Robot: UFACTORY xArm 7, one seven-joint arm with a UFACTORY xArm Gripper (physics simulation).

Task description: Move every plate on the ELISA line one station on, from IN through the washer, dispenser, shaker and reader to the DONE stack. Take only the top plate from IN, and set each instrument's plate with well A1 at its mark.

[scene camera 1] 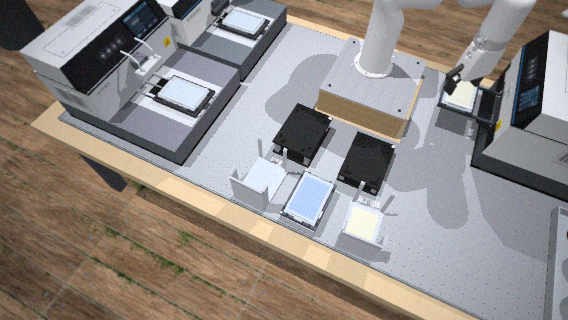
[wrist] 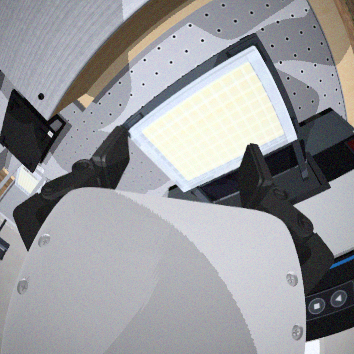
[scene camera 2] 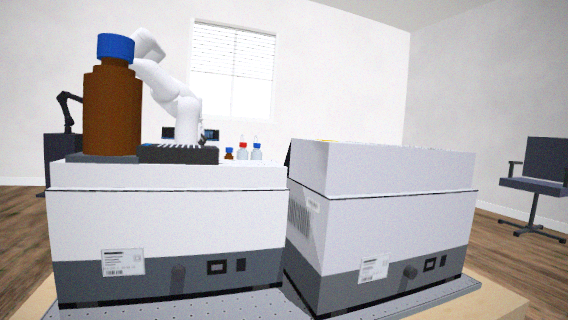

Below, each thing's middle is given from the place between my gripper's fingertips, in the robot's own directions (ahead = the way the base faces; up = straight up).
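Scene:
From the reader tray [wrist: 252, 39], my hand is 50 mm to the right of it, 20 mm past it and 40 mm above it. Counting from my hand, the brown bottle [scene camera 2: 112, 97] is 930 mm to the right, 20 mm behind and 180 mm above. The white IN rack [scene camera 1: 259, 199] is 520 mm ahead of my hand, 360 mm to the right of it and 80 mm below it, and then there's the DONE rack [scene camera 1: 349, 242], 60 mm to the right of my hand, 480 mm ahead of it and 80 mm below it.

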